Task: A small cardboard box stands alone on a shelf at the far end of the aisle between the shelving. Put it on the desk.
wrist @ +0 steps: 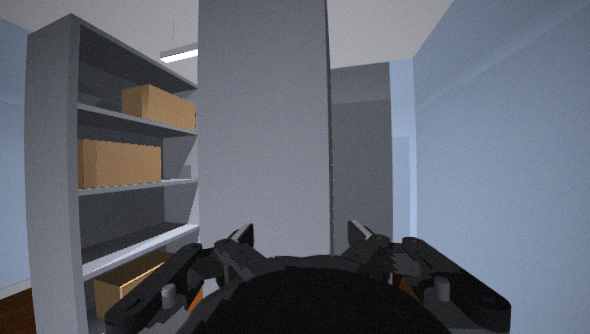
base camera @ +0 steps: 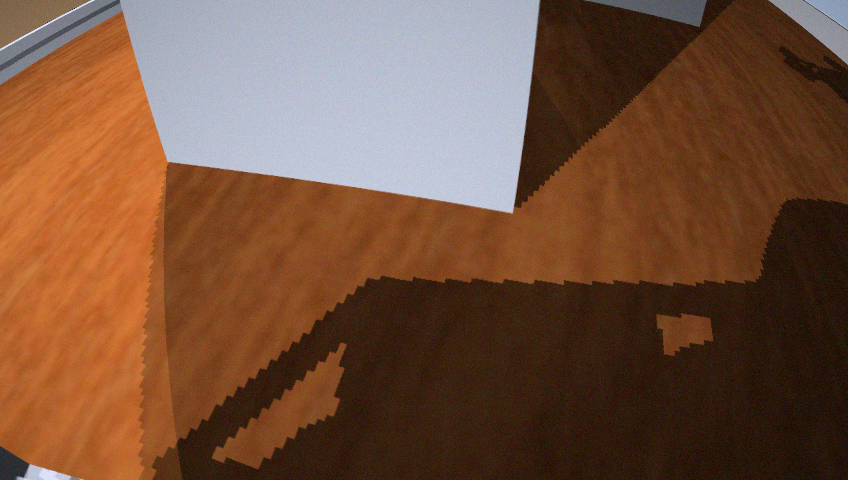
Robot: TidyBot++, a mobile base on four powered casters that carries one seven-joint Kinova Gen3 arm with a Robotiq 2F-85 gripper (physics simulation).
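Places are measured from the arm's base along level axes (x back, y right, z up), in metres.
Where they show: gripper, fingertip midpoint: [wrist: 300, 232].
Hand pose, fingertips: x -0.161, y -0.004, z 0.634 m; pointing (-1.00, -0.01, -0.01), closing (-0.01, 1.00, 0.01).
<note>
Things, the pixels of their top centre, and the offset from my fingertips. Level surfaces: height alone.
- upper box, top centre: [wrist: 162, 97] dx -1.265, dy -1.189, dz +0.687 m
- middle box, top centre: [wrist: 114, 145] dx -0.923, dy -1.261, dz +0.230 m
- low box, top centre: [wrist: 141, 265] dx -1.068, dy -1.230, dz -0.685 m
- wooden floor, surface height: dz -1.031 m
My gripper [wrist: 300, 232] is open and empty, its two fingers apart at the bottom of the wrist view, in front of a tall grey shelving end panel. The small cardboard box that stands alone does not show clearly in either view, and the desk does not show. A grey shelving unit [wrist: 50, 150] stands at the left of the wrist view, with larger cardboard boxes on its shelves: one upper box [wrist: 167, 107], one middle box [wrist: 122, 164] and one low box [wrist: 107, 296].
The near end panel [wrist: 265, 125] [base camera: 339, 89] rises from the wooden floor [base camera: 267, 237] close ahead. Another grey panel [wrist: 362, 160] stands farther back, right of it. A blue wall [wrist: 500, 165] runs along the right. A ceiling lamp [wrist: 180, 55] hangs at the upper left.
</note>
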